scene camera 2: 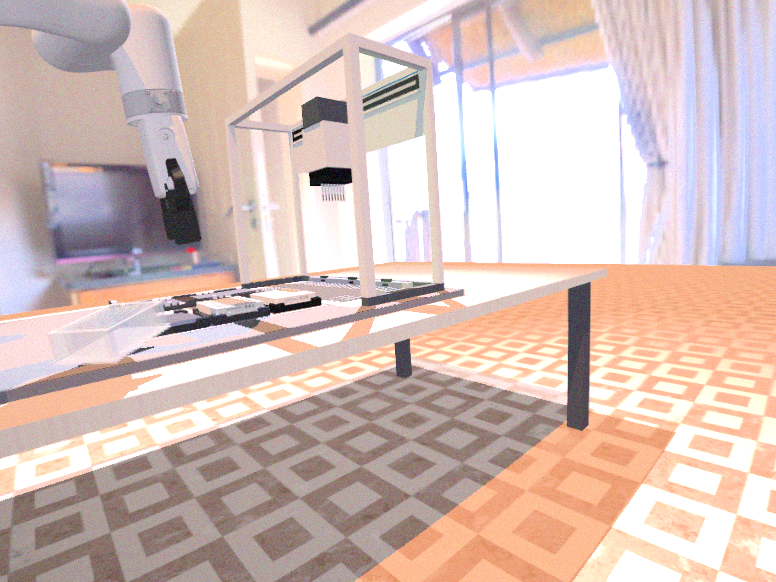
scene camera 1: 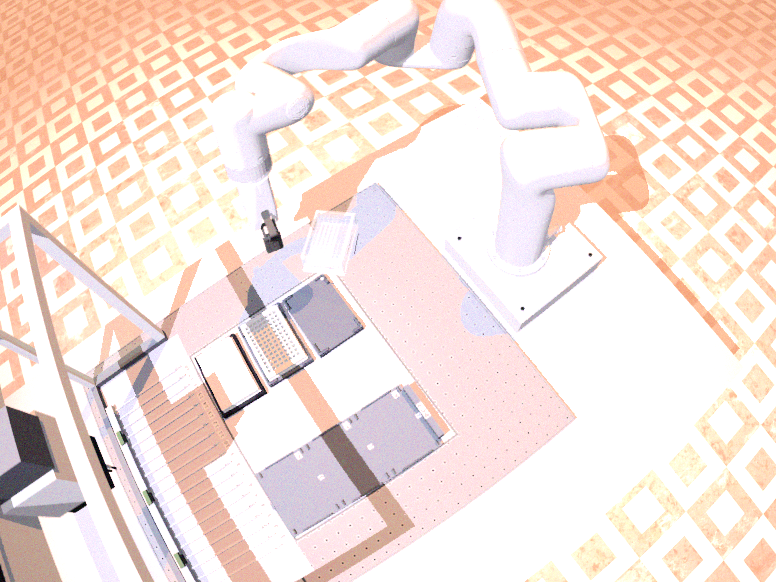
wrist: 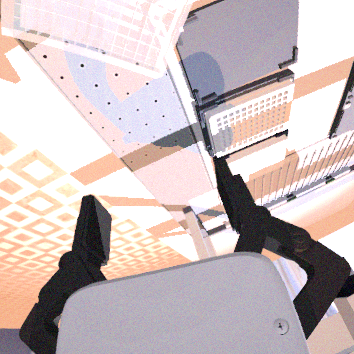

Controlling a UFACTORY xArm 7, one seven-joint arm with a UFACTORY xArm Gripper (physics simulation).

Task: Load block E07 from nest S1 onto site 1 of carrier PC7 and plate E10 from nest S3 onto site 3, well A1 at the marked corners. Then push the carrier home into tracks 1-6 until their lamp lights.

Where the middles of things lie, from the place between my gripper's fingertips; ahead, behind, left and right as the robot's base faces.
Labels:
Right now the clear well plate (scene camera 2: pixel 107 336) is 10 cm behind my hand, 1 cm to the left of it and 11 cm below it. From my hand the other things lie so: grey carrier (scene camera 1: pixel 388 435) (5 cm ahead, 41 cm to the left, 13 cm below); pipetting head (scene camera 1: pixel 58 492) (40 cm ahead, 32 cm to the left, 19 cm above).

